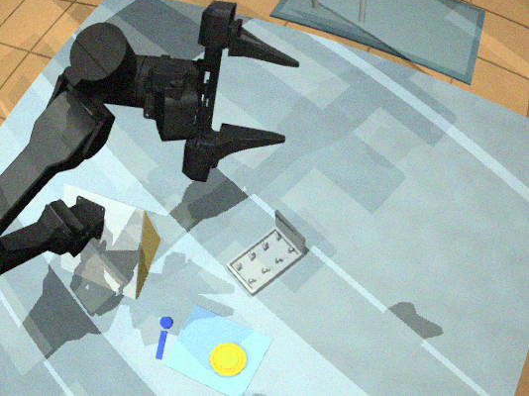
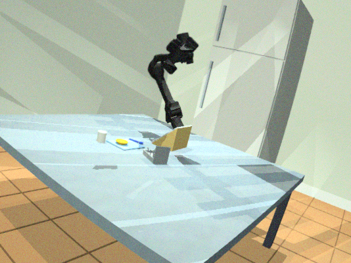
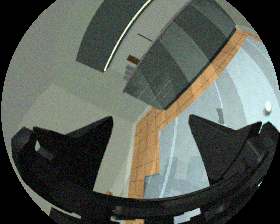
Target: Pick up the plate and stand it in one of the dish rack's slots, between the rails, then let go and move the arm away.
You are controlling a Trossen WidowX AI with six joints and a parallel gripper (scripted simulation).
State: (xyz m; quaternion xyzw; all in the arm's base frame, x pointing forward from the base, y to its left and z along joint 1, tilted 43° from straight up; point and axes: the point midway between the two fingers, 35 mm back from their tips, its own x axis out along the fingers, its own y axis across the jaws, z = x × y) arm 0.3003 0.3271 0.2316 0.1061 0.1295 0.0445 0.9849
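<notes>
The yellow plate is 45 cm below my gripper tip, 21 cm to the right of it and 4 cm behind it. From my gripper tip the other things lie so: white cup (44 cm below, 28 cm to the right, 4 cm ahead); then dish rack (44 cm below, 5 cm behind, 1 cm to the right); then light blue mat (47 cm below, 20 cm to the right, 6 cm behind).
</notes>
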